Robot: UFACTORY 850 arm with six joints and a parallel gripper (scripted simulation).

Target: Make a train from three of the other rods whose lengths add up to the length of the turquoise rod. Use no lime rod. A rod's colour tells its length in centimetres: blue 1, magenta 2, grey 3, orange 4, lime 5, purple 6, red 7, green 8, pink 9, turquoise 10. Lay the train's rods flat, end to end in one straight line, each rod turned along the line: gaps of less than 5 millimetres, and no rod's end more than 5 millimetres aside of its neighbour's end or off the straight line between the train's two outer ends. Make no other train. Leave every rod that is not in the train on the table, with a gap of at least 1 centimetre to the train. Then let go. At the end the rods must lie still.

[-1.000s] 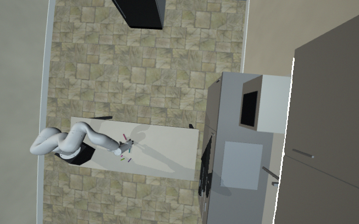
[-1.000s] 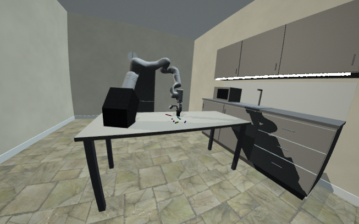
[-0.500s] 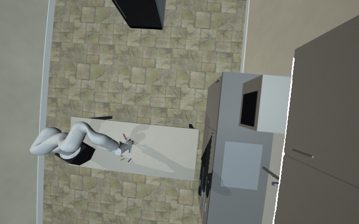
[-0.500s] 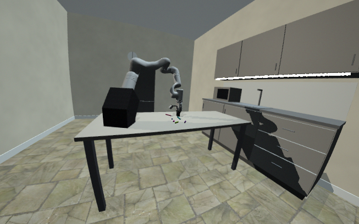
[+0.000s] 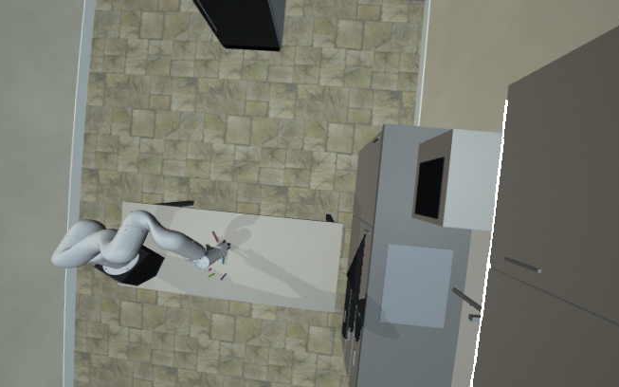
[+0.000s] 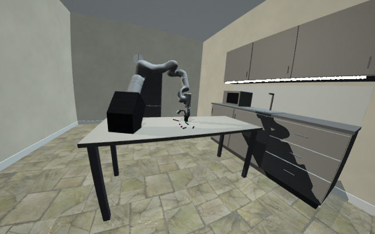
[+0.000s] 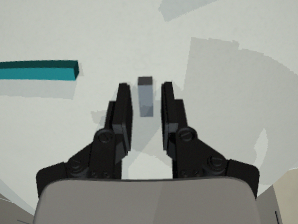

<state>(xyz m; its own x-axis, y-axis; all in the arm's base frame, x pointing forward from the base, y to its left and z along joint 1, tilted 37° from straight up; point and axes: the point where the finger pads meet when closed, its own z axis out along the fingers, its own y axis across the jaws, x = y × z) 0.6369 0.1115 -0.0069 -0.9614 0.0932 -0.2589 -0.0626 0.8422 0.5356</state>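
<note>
The grey rod is 2 cm below my hand. The rest, counted from my hand: turquoise rod (10 cm to the right, 3 cm behind, 2 cm below); then small blue rod (12 cm to the right, 12 cm behind, 2 cm below); then pink rod (11 cm behind, 6 cm to the left, 2 cm below).
</note>
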